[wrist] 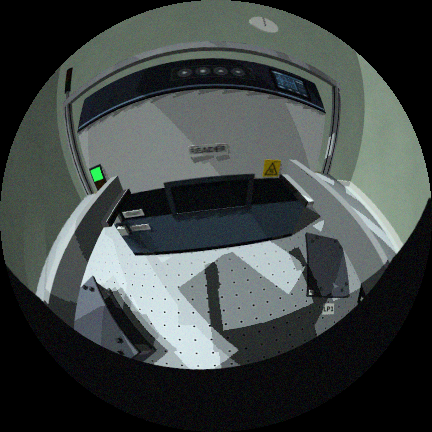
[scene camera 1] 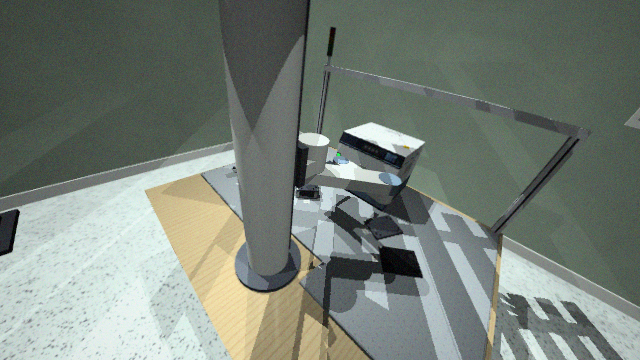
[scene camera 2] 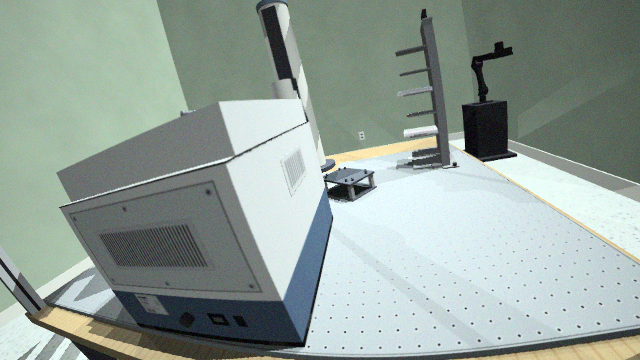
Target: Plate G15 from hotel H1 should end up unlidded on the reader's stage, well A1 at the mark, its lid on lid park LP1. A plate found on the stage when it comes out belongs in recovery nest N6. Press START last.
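Frame: origin at the arm's base, x up, y right, z ahead, level; metres.
Seen in the pictures: gripper, fingertip midpoint: (wrist: 202, 170); arm's base at its link origin: (scene camera 1: 268, 260).
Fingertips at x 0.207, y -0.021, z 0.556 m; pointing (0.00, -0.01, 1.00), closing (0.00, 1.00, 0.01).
Pixels of each thing's top centre, then the offset from my fingertips to it. "spot": a spot on its surface instead.
- reader at its top centre: (scene camera 2: 194, 126) (wrist: 198, 82) (scene camera 1: 385, 136) dx +0.138, dy +0.002, dz +0.245 m
- reader's dark front door at its top centre: (wrist: 209, 181) dx -0.043, dy +0.007, dz +0.061 m
- green lamp at its top centre: (wrist: 94, 168) dx +0.014, dy -0.158, dz +0.054 m
- Lid park LP1 at its top centre: (wrist: 331, 259) (scene camera 1: 384, 224) dx -0.175, dy +0.252, dz -0.039 m
- white plate at its top centre: (scene camera 2: 420, 129) dx -0.054, dy -0.513, dz -0.296 m
- paler piece at its top centre: (scene camera 2: 414, 89) dx +0.100, dy -0.513, dz -0.296 m
- raised grey platform at its top centre: (wrist: 84, 324) (scene camera 2: 345, 172) (scene camera 1: 307, 179) dx -0.125, dy -0.207, dz -0.135 m
- flat black square at a spot on its surface: (scene camera 1: 401, 261) spot: dx -0.183, dy +0.405, dz -0.167 m
My gripper (wrist: 202, 170) is open and empty, its two fingers at the left and right of the wrist view, facing the reader (wrist: 210, 125) (scene camera 1: 382, 145) (scene camera 2: 200, 225). The reader's dark front door (wrist: 211, 195) looks closed; no stage shows. The green lamp (wrist: 96, 174) is lit. The two button labels (wrist: 133, 213) (wrist: 140, 228) are partly behind the left finger and too small to read. Lid park LP1 (wrist: 326, 265) (scene camera 1: 384, 226) is a bare dark plate at the right. The hotel (scene camera 2: 437, 100) holds a white plate (scene camera 2: 420, 131) low down and a paler piece (scene camera 2: 415, 92) higher; their names cannot be read.
A raised dark stand (scene camera 2: 349, 175) is beside the reader; a raised grey platform (wrist: 100, 320) shows at the wrist view's lower left. A flat black square (scene camera 1: 401, 261) lies beyond LP1. The arm's column (scene camera 1: 265, 150) and a metal frame (scene camera 1: 455, 97) also stand here.
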